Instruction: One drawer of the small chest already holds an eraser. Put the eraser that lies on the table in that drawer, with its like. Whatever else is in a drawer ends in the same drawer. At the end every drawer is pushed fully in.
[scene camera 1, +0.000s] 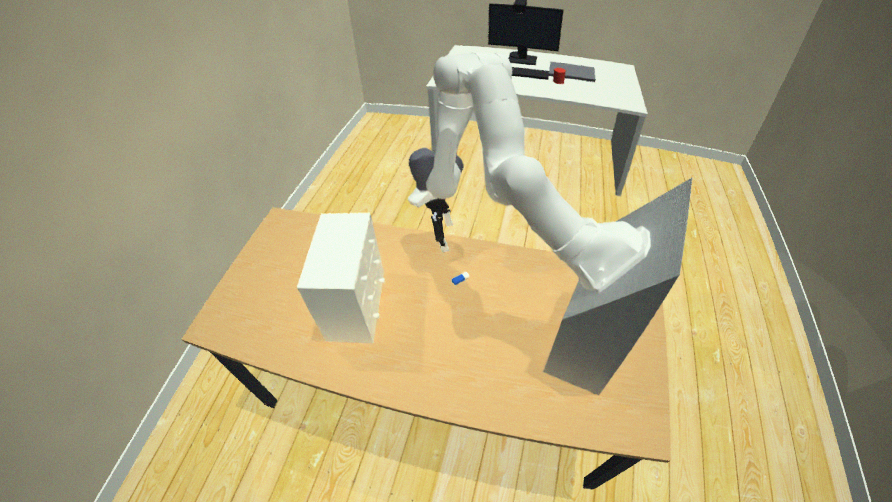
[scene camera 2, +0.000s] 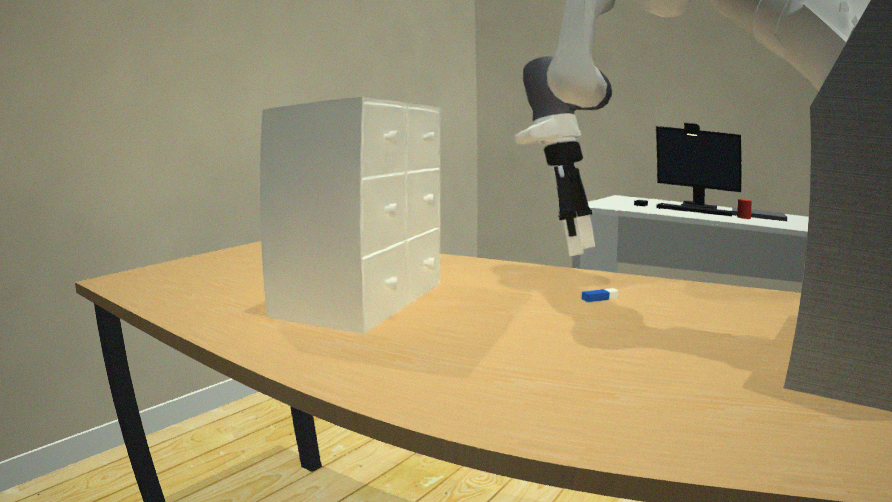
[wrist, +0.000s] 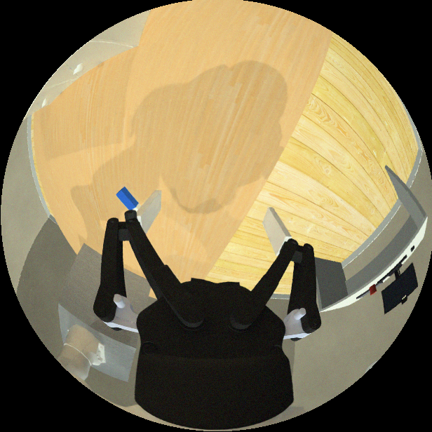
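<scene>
The eraser (scene camera 1: 460, 278) (scene camera 2: 597, 295) (wrist: 127, 198), blue with a white end, lies on the table (scene camera 1: 486, 387) (scene camera 2: 499, 412) between the chest and the arm's base. The small white chest (scene camera 1: 333, 249) (scene camera 2: 312, 212) (wrist: 95, 52) stands upright at the left in the scene views. Its several drawers, in two columns with small knobs, look shut, so their contents are hidden. My gripper (scene camera 1: 446, 237) (scene camera 2: 581, 249) (wrist: 213, 207) is open and empty, pointing down above the table's far edge. It is beyond the eraser. In the wrist view the eraser shows just outside the left finger, whose parts cover its white end.
A grey slanted block (scene camera 1: 611, 330) (scene camera 2: 848, 249) carries the arm's base at the right. Across the floor stands a white desk (scene camera 1: 586, 93) (scene camera 2: 774, 224) with a monitor (scene camera 1: 524, 28) (scene camera 2: 699, 159) and a red cup (scene camera 1: 559, 75) (scene camera 2: 744, 209).
</scene>
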